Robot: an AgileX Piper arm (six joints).
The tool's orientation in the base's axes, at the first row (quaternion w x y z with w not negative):
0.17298 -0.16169 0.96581 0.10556
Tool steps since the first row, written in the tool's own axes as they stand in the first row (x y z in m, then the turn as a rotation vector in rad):
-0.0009 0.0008 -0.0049 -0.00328 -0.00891 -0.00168
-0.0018 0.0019 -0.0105 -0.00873 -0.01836 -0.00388
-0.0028 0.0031 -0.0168 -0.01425 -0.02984 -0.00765
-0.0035 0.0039 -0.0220 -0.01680 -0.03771 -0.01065
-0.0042 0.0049 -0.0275 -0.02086 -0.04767 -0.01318
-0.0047 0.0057 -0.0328 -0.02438 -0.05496 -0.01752
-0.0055 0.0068 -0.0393 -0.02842 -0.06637 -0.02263
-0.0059 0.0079 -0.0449 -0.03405 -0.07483 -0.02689
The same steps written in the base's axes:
-0.0009 -0.0003 0.0049 0.00552 -0.00778 0.00143
-0.0022 -0.0005 0.0106 0.01299 -0.01559 0.00406
-0.0036 -0.0007 0.0169 0.02077 -0.02567 0.00785
-0.0049 -0.0011 0.0221 0.02488 -0.03303 0.01038
-0.0062 -0.0015 0.0275 0.03120 -0.04179 0.01273
-0.0077 -0.0020 0.0327 0.03556 -0.04869 0.01693
-0.0093 -0.0024 0.0391 0.04160 -0.05946 0.02142
-0.0110 -0.0027 0.0446 0.04827 -0.06685 0.02615

